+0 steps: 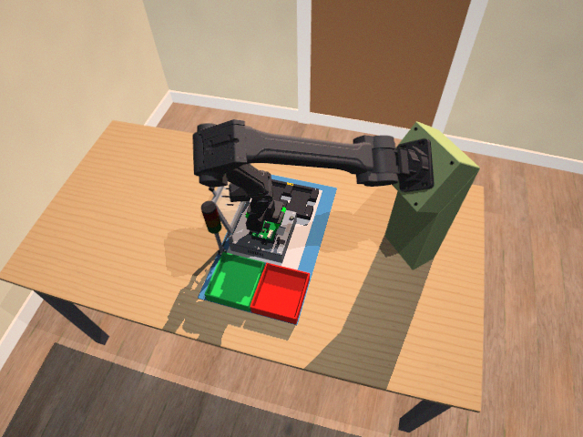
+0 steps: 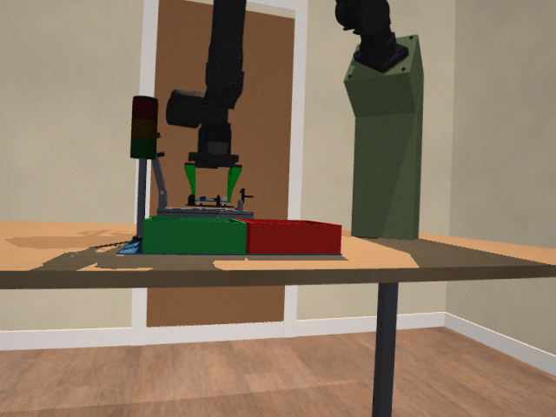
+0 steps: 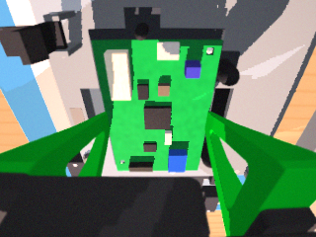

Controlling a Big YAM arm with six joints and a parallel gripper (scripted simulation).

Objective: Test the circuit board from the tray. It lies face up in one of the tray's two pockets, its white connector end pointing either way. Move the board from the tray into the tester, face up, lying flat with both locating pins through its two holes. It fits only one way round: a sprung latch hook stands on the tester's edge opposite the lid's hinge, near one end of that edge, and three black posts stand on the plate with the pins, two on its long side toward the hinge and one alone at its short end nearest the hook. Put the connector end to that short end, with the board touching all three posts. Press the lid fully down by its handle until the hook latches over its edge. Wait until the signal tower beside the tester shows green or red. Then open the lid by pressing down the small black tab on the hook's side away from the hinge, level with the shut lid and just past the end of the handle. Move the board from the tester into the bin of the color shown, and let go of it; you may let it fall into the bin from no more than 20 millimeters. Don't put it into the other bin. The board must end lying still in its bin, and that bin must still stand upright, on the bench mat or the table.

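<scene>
Right now the green circuit board is right at my hand. Round my hand: latch hook 7 cm behind, 5 cm to the left; then tester plate 1 cm to the left, 1 cm below; then tester lid 12 cm ahead, 2 cm to the left, 10 cm above.
</scene>
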